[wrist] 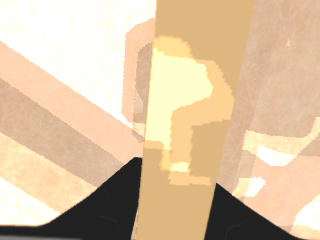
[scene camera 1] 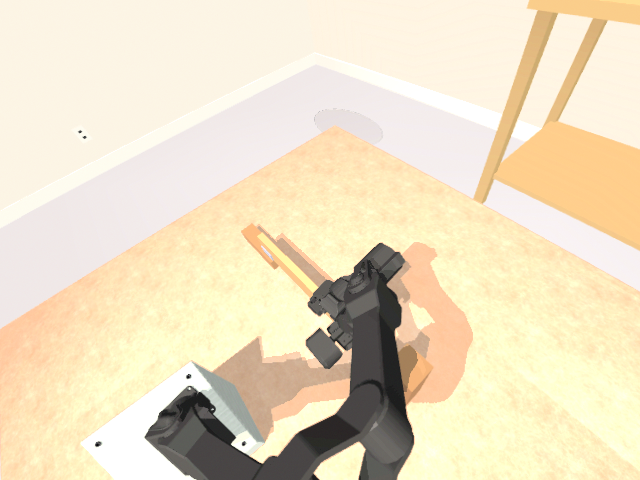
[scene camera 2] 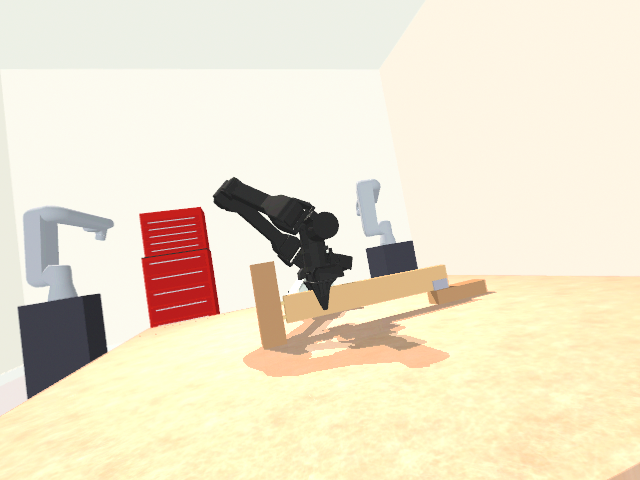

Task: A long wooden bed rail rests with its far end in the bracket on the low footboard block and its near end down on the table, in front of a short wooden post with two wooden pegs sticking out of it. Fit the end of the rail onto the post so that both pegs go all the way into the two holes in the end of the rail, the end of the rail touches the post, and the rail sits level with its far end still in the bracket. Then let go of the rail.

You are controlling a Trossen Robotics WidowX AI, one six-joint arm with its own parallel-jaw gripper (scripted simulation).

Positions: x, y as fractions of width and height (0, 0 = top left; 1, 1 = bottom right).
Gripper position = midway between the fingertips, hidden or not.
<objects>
my gripper: wrist 0.50, 0.70; scene camera 1 0.56, 0.70; scene camera 2 0.51, 0.64
long wooden rail: wrist 0.61, 0.25; scene camera 1 0.48, 0.59; scene camera 2 0.47, 0.64
</objects>
